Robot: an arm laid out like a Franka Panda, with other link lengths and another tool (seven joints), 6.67 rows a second.
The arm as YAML. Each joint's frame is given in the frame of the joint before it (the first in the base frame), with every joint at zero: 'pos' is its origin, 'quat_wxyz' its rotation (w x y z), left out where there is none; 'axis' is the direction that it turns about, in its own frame. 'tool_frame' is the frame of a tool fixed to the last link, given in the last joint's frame.
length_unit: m
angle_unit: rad
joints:
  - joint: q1
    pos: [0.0, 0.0, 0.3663]
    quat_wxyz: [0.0, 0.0, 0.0, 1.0]
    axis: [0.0, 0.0, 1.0]
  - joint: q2
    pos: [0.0, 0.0, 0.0]
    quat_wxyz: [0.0, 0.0, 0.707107, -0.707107]
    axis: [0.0, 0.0, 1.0]
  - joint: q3
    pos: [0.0, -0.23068, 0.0]
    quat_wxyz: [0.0, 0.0, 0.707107, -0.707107]
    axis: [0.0, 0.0, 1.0]
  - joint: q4
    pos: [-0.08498, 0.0, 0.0]
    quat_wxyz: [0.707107, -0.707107, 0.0, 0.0]
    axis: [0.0, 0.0, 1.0]
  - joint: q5
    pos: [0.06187, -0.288, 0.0]
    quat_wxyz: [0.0, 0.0, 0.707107, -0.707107]
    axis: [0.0, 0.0, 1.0]
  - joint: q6
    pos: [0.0, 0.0, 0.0]
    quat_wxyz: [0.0, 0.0, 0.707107, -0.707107]
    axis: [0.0, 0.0, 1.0]
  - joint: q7
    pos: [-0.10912, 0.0, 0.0]
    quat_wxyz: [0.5, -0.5, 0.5, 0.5]
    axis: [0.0, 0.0, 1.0]
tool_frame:
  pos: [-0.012, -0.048, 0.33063]
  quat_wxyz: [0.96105, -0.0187, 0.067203, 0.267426]
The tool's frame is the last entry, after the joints.
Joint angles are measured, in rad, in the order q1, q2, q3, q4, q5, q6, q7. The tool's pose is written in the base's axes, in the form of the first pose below.
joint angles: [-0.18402 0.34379 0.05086 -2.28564 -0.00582 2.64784 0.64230]
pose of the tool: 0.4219 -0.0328 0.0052 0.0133 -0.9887 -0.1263 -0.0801
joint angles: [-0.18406 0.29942 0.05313 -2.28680 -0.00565 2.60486 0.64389]
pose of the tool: 0.4228 -0.0325 0.0206 0.0126 -0.9886 -0.1268 -0.0800
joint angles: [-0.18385 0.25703 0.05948 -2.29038 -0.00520 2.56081 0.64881]
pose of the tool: 0.4211 -0.0295 0.0345 0.0131 -0.9887 -0.1276 -0.0774
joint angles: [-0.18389 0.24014 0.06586 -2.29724 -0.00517 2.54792 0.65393]
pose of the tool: 0.4191 -0.0262 0.0388 0.0138 -0.9887 -0.1282 -0.0761
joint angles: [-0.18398 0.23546 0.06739 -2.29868 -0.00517 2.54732 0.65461]
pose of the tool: 0.4197 -0.0256 0.0404 0.0135 -0.9886 -0.1286 -0.0774
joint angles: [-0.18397 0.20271 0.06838 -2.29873 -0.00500 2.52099 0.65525]
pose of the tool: 0.4214 -0.0260 0.0522 0.0118 -0.9883 -0.1289 -0.0802
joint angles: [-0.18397 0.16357 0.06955 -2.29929 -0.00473 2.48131 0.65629]
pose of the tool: 0.4201 -0.0261 0.0657 0.0108 -0.9884 -0.1292 -0.0793
